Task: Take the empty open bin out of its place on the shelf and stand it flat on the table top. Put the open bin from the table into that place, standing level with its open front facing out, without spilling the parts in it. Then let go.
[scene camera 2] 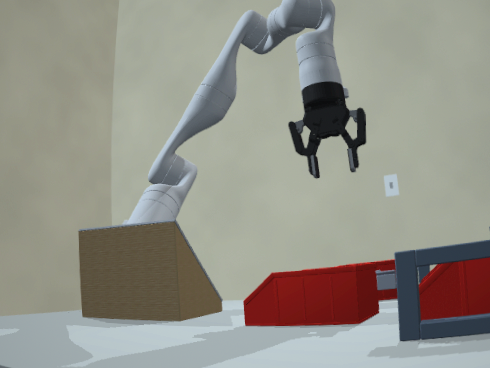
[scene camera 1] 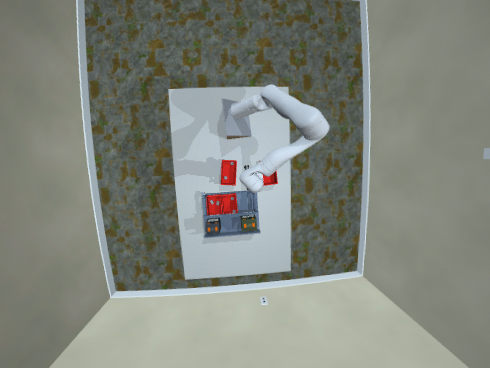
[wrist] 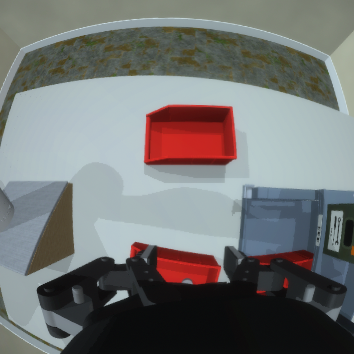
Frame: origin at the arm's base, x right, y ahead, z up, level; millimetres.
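Where they show: gripper, fingertip midpoint: (scene camera 2: 334, 174) (wrist: 190, 256); arm's base, origin of the base link: (scene camera 2: 131, 262) (scene camera 1: 235, 112) (wrist: 0, 217).
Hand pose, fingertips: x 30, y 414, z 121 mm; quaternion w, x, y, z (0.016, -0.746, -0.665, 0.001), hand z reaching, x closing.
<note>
Each offset is from my fingertips to the top centre of the thing. "spot": to the spot under its first point.
The empty red bin @(spot: dx -183, dy +73, dz -226 mm) (scene camera 1: 270, 178) (wrist: 190, 137) stands flat on the table, its low front toward the robot's base. The red bin with parts @(spot: dx +109, dy -31, dz -226 mm) (scene camera 1: 228, 173) (scene camera 2: 310, 300) (wrist: 175, 268) stands level on the table beside it, also facing the base. Grey round parts lie inside it. The blue-grey shelf (scene camera 1: 233, 215) (scene camera 2: 408, 300) (wrist: 320, 196) has a place at one end with no bin in it. My gripper (scene camera 1: 246, 167) (scene camera 2: 333, 166) (wrist: 190, 256) is open and high above the bins. In the scene camera 1 view the arm hides most of it and part of the empty bin.
Two more red bins @(spot: dx +268, dy +164, dz -221 mm) (scene camera 1: 213, 204) @(spot: dx +147, dy +193, dz -220 mm) (scene camera 1: 230, 204) holding parts fill the shelf places beside the vacant one. A dark box @(dx +278, dy +272, dz -5 mm) (scene camera 1: 212, 226) and a green box @(dx +51, dy +312, dz -30 mm) (scene camera 1: 248, 224) (wrist: 341, 230) sit farther back on the shelf. The wedge-shaped base block (scene camera 1: 239, 127) (scene camera 2: 130, 275) (wrist: 52, 230) stands opposite the shelf.
</note>
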